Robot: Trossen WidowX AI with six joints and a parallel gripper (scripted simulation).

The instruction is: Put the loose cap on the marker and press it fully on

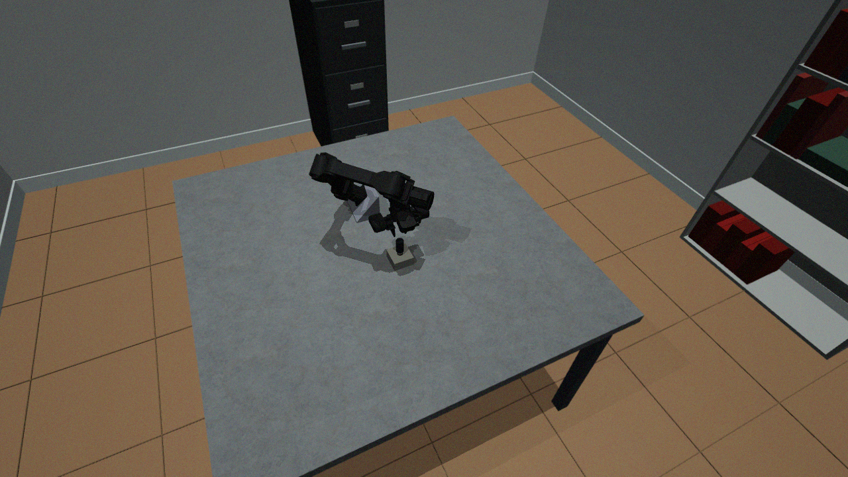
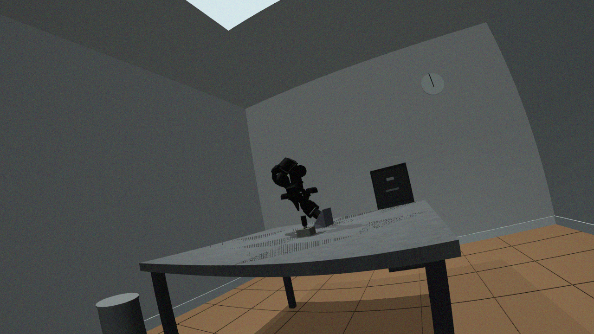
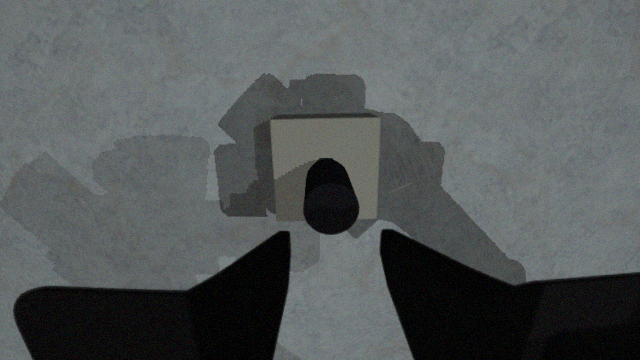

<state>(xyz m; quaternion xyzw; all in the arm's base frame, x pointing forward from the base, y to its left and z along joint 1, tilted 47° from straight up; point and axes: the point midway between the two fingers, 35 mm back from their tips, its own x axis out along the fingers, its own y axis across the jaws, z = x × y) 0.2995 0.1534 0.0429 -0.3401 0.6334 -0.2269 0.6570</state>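
My gripper tip is now 5 cm above the dark cap. Round my gripper tip: holder block: 11 cm below.
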